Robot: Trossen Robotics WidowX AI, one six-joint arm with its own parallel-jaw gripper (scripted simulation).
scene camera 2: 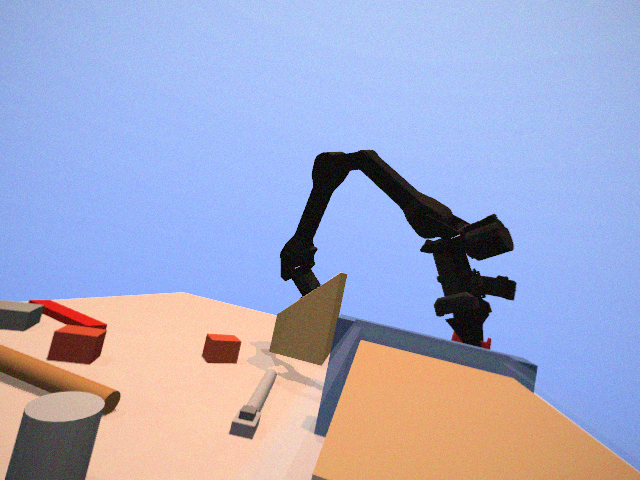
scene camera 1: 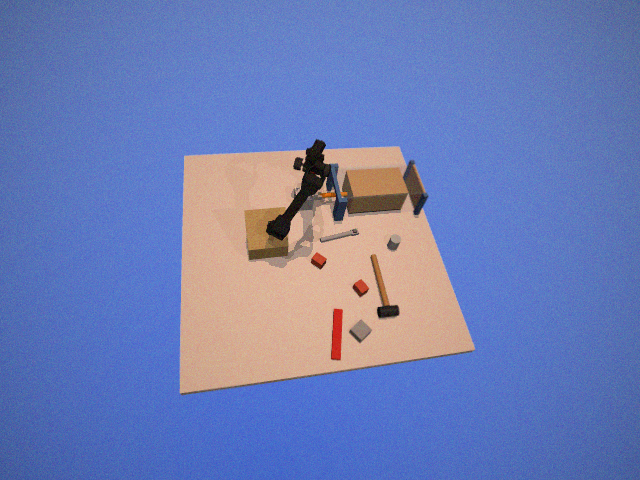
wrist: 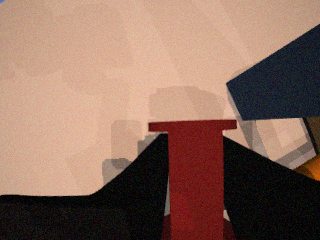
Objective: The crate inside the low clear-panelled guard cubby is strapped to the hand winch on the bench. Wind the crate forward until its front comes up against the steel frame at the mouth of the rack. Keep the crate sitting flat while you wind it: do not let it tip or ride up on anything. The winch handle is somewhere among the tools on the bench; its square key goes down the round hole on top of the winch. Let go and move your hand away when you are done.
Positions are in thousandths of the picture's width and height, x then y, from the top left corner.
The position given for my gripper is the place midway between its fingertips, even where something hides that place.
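Observation:
There's a red bar (scene camera 2: 104, 657), and in the wrist view that bar is out of frame. I also see a grey wrench (scene camera 2: 382, 884), though the wrench is out of frame in the wrist view as well. As for my gripper (scene camera 2: 751, 747), you'd find it in the wrist view (wrist: 586, 585) too.

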